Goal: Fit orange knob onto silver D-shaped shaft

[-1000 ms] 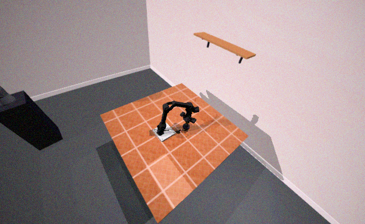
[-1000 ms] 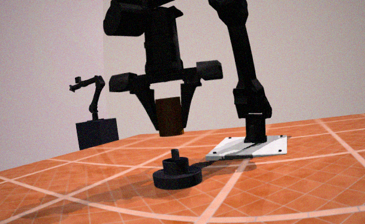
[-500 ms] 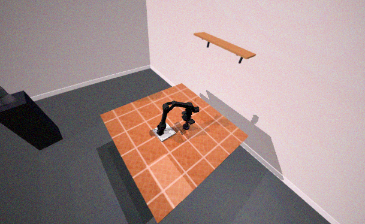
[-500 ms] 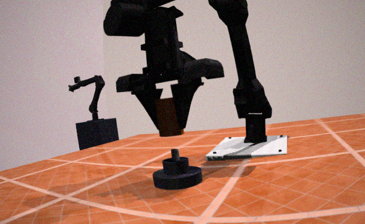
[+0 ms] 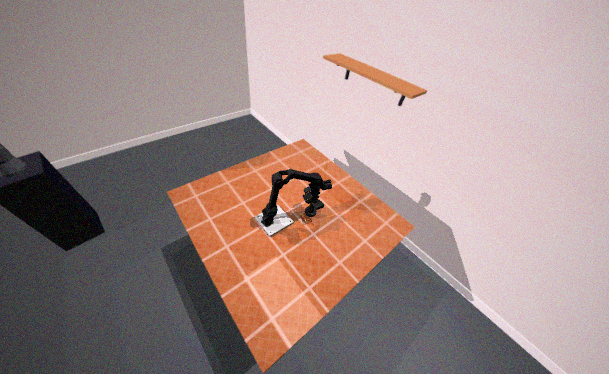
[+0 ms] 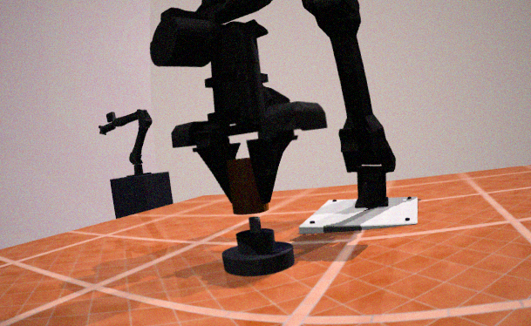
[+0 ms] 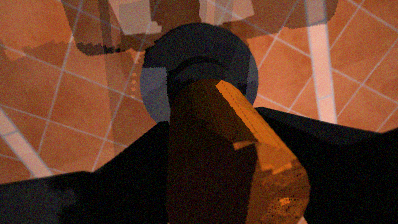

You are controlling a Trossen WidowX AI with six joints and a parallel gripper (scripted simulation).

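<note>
My gripper tip is now 5 cm above the round pedestal. Round my gripper tip: orange knob (3 cm above).
</note>
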